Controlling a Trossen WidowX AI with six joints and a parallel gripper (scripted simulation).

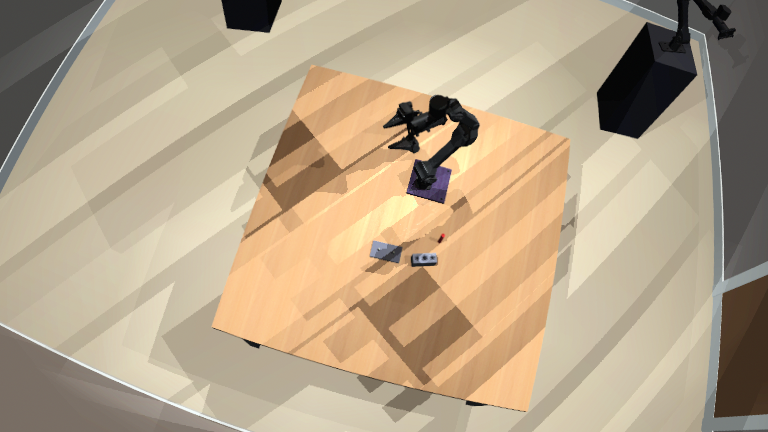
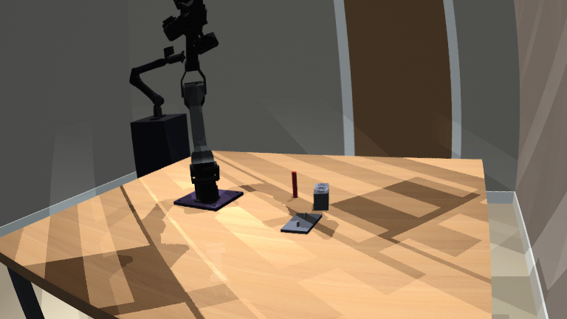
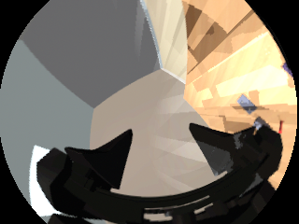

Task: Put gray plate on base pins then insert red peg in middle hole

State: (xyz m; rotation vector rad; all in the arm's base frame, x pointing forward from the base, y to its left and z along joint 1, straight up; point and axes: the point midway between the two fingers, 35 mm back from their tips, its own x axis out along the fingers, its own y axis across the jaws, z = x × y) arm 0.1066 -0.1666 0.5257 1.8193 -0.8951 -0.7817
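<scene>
Now: the gray plate 49 cm below my gripper tip, 24 cm to the left of it and 22 cm ahead of it. From my gripper tip the other things lie so: red peg 49 cm below, 29 cm to the left, 13 cm ahead.
</scene>
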